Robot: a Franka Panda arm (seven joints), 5 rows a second.
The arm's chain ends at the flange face. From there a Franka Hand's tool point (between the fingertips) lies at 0.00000 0.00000 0.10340 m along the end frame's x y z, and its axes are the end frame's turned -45 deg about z.
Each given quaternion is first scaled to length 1.
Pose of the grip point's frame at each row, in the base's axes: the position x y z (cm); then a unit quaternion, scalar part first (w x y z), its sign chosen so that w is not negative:
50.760, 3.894, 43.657, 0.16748, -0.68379, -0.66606, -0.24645
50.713, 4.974, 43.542, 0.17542, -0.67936, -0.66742, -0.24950
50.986, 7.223, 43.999, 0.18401, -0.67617, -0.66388, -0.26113
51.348, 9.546, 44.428, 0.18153, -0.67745, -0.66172, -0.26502
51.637, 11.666, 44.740, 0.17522, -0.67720, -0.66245, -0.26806
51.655, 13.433, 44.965, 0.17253, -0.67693, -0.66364, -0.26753
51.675, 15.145, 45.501, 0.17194, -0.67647, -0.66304, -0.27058
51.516, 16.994, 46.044, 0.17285, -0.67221, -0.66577, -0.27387
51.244, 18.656, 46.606, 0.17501, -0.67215, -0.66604, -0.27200
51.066, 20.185, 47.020, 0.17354, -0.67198, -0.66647, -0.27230
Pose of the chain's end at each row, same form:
49.582, -1.869, 52.161, 0.24904, -0.88663, -0.35369, -0.16360
49.629, -0.934, 51.958, 0.25755, -0.88306, -0.35664, -0.16338
49.861, 1.065, 52.229, 0.26993, -0.87876, -0.35459, -0.17084
50.119, 3.376, 52.634, 0.26913, -0.87911, -0.35210, -0.17538
50.283, 5.540, 52.959, 0.26446, -0.87916, -0.35287, -0.18060
50.278, 7.346, 53.209, 0.26178, -0.87937, -0.35408, -0.18114
50.247, 9.030, 53.716, 0.26240, -0.87871, -0.35369, -0.18418
50.089, 10.820, 54.215, 0.26450, -0.87582, -0.35785, -0.18688
49.874, 12.477, 54.783, 0.26578, -0.87586, -0.35812, -0.18432
49.674, 14.020, 55.204, 0.26453, -0.87587, -0.35858, -0.18516

